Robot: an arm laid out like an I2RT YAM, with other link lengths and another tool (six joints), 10 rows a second.
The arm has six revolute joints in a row. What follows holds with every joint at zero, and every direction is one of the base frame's.
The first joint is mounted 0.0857 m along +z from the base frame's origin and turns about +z.
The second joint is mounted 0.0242 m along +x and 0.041 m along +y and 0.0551 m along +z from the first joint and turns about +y.
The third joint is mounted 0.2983 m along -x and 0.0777 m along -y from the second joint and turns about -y.
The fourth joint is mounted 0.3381 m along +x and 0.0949 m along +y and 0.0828 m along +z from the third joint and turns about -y.
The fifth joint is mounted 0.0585 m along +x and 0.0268 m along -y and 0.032 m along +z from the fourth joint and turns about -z.
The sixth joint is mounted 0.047 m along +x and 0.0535 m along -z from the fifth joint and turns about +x.
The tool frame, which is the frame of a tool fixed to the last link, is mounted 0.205 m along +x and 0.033 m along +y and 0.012 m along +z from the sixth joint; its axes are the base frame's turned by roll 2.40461, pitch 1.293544 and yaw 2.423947 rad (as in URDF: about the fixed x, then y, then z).
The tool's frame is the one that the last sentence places.
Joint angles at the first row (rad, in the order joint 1, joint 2, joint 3, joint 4, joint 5, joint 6):
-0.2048, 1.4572, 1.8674, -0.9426, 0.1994, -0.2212
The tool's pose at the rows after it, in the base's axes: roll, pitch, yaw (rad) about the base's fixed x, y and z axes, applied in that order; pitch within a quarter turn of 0, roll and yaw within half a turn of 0; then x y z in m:
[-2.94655 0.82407 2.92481 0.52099 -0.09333 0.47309]
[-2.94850 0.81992 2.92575 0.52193 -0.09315 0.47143]
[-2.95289 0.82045 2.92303 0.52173 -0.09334 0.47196]
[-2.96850 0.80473 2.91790 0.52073 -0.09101 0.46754]
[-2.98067 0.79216 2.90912 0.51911 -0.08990 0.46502]
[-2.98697 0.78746 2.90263 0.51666 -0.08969 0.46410]
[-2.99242 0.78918 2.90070 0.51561 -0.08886 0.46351]
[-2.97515 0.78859 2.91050 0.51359 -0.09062 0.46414]
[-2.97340 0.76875 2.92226 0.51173 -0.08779 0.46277]
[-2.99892 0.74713 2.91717 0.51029 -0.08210 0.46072]
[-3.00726 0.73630 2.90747 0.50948 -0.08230 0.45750]
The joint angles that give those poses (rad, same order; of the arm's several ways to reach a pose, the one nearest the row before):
-0.2068, 1.4611, 1.8685, -0.9436, 0.1994, -0.2205
-0.2078, 1.4646, 1.8695, -0.9451, 0.1958, -0.2211
-0.2101, 1.4646, 1.8711, -0.9464, 0.1918, -0.2200
-0.2124, 1.4678, 1.8732, -0.9617, 0.1790, -0.2150
-0.2136, 1.4711, 1.8790, -0.9779, 0.1733, -0.2082
-0.2152, 1.4669, 1.8763, -0.9848, 0.1712, -0.2040
-0.2163, 1.4596, 1.8663, -0.9804, 0.1666, -0.2025
-0.2163, 1.4565, 1.8660, -0.9825, 0.1753, -0.2115
-0.2155, 1.4687, 1.8897, -1.0129, 0.1678, -0.2178
-0.2155, 1.4818, 1.9140, -1.0468, 0.1469, -0.2094
-0.2169, 1.4848, 1.9147, -1.0563, 0.1454, -0.2027

